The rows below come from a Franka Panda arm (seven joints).
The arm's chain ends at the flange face. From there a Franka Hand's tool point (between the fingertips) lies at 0.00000 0.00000 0.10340 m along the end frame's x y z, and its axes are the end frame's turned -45 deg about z.
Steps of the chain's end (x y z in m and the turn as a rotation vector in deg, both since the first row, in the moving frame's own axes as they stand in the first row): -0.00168 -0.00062 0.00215 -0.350 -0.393 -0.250; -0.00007 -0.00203 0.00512 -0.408 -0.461 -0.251; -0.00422 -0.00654 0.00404 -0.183 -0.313 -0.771; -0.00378 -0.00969 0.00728 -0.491 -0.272 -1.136; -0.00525 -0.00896 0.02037 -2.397 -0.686 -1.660; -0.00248 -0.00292 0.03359 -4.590 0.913 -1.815; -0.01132 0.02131 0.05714 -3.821 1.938 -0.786; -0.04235 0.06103 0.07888 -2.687 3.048 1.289; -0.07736 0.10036 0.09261 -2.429 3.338 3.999
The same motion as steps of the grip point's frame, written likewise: -0.00170 -0.00168 0.00215 0.030 -0.525 -0.250; 0.00028 -0.00155 0.00511 0.037 -0.614 -0.251; 0.00101 -0.00777 0.00404 0.092 -0.351 -0.771; 0.00321 -0.00924 0.00728 -0.155 -0.540 -1.136; -0.00128 -0.00781 0.02027 -1.210 -2.180 -1.660; -0.00426 0.00327 0.03325 -3.891 -2.600 -1.815; -0.02542 0.01442 0.05685 -4.072 -1.331 -0.786; -0.07272 0.02053 0.07862 -4.055 0.255 1.289; -0.12477 0.02365 0.09234 -4.078 0.643 3.999
